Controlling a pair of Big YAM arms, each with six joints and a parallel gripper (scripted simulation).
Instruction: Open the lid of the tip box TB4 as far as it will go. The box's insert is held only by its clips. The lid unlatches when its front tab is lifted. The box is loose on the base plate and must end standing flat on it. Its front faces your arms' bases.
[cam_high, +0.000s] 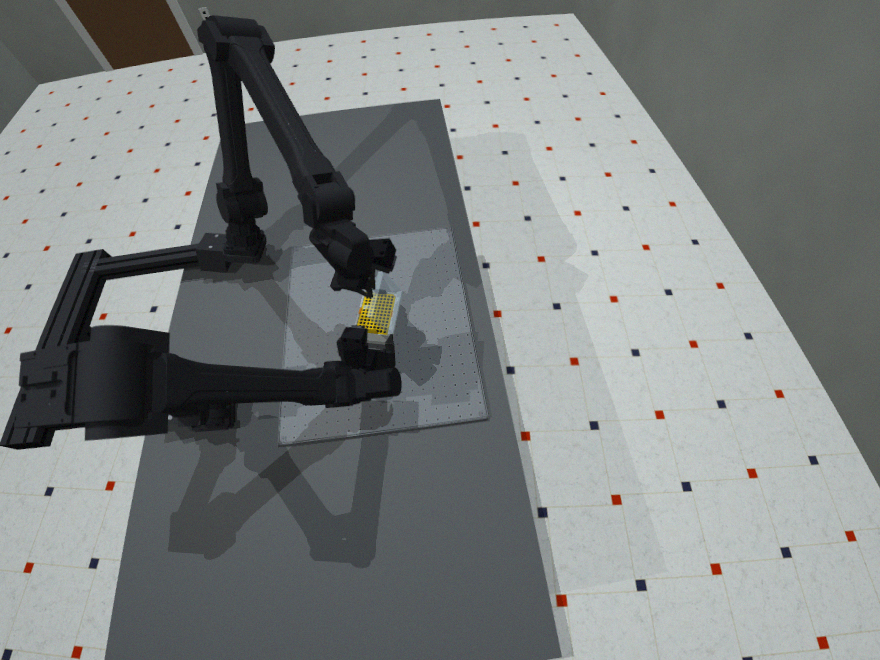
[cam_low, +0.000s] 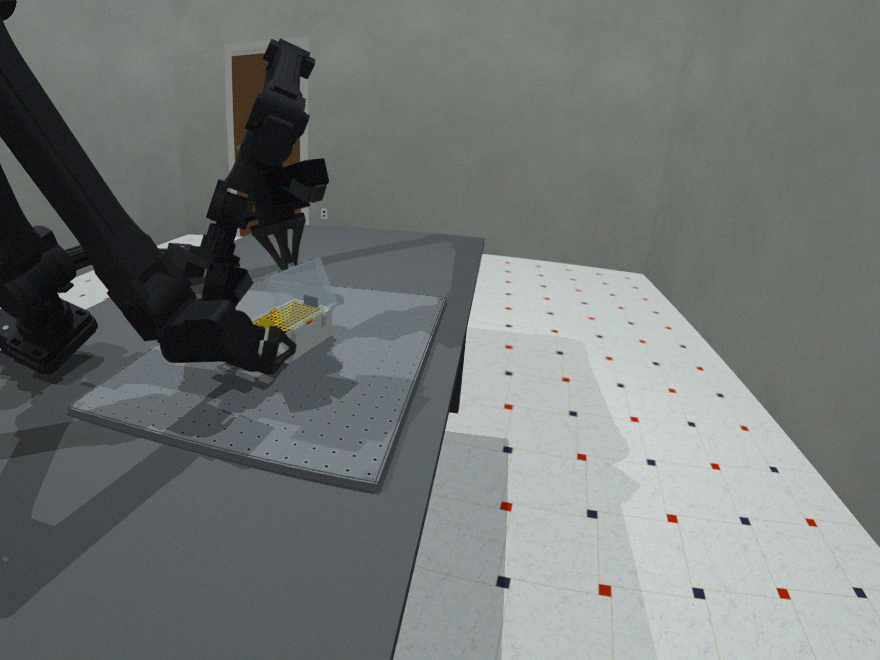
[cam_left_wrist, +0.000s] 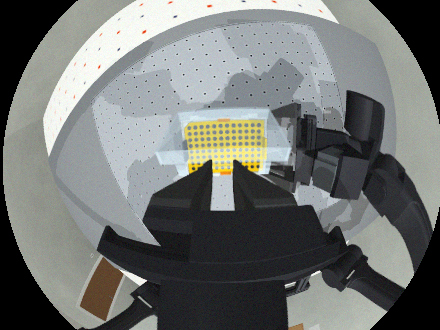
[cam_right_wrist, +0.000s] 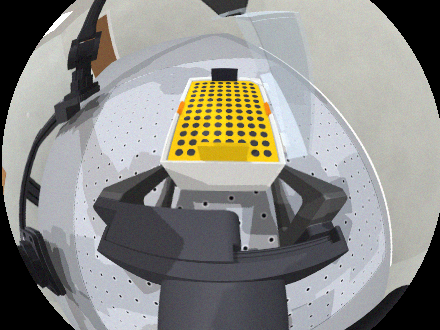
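Right now the clear lid is 50 mm below my left hand, 20 mm ahead of it and 10 mm to the right of it. Also, from my left hand: yellow insert: 90 mm below; tip box TB4: 80 mm below.
Now: the yellow insert 50 mm to the left of my right hand, 30 mm above it and 10 mm ahead of it. The rest, counted from my right hand: clear lid: 70 mm above, 40 mm to the left, 40 mm ahead; then tip box TB4: 50 mm to the left, 40 mm above, 10 mm ahead.
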